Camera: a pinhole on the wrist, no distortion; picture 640 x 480 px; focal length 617.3 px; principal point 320.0 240.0 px. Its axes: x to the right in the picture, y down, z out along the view. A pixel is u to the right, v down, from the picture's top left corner.
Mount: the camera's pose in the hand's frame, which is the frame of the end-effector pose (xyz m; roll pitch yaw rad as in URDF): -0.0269 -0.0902 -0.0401 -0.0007 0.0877 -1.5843
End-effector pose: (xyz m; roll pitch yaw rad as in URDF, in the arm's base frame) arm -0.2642 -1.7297 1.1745 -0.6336 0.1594 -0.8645
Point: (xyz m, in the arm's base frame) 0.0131 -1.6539 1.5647
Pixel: 191.5 341.7
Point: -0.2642 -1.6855 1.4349
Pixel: 351.7 128.5
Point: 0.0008 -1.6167 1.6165
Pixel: 214.9 284.9
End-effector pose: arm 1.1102 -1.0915 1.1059 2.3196 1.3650 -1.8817
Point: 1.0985 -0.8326 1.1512
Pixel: 304.9 82.2
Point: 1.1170 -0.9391 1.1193
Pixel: 213.6 177.5
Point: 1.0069 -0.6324 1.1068
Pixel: 314.9 168.1
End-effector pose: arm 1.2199 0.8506 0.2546 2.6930 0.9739 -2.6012
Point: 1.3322 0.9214 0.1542
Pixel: 195.9 354.3
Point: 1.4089 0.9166 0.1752
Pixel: 372.3 189.5
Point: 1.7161 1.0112 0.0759
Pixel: 581.0 100.5
